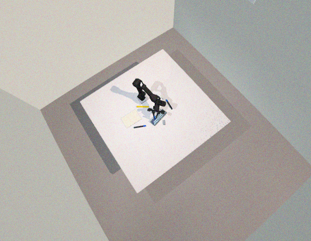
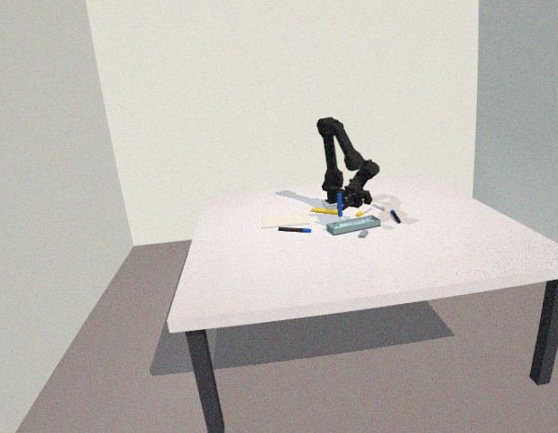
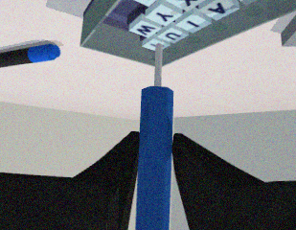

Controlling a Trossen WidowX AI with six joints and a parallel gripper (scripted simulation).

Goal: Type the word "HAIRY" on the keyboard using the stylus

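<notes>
Right now the small grey block is 90 mm ahead of my gripper tip, 80 mm below it and 60 mm to the left of it. The rest, counted from my gripper tip: stylus tip (50 mm below); yellow marker (230 mm behind, 80 mm below, 30 mm to the left); blue stylus (10 mm below).
</notes>
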